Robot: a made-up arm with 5 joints. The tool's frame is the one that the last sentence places.
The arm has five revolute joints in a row. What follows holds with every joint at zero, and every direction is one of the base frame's. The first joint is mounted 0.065 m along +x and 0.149 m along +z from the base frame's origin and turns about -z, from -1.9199 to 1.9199 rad. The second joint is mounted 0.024 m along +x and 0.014 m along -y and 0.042 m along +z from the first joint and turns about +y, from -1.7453 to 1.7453 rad. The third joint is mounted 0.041 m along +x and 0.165 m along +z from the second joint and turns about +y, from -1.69 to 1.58 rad. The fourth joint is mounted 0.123 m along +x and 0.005 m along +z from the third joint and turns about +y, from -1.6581 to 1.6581 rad. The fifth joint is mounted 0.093 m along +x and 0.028 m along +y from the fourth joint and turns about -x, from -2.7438 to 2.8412 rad. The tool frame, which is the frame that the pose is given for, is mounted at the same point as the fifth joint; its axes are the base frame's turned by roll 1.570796, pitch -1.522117 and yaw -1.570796 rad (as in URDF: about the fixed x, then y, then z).
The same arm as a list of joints. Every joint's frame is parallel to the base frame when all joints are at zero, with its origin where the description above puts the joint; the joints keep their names.
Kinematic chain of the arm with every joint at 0, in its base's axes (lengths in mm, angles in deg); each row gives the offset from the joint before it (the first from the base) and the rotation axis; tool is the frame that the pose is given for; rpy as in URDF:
joint 1: xyz 65 0 149 axis -z
joint 2: xyz 24 -14 42 axis +y
joint 3: xyz 41 0 165 axis +y
joint 4: xyz 123 0 5 axis +y
joint 5: xyz 93 28 0 axis -x
tool: xyz 0 0 0 rpy 90 -87.21 -90
Joint limits (deg, base to tool): -110..110 -100..100 -96.83..90.53 -95..95 -157.21..162.79

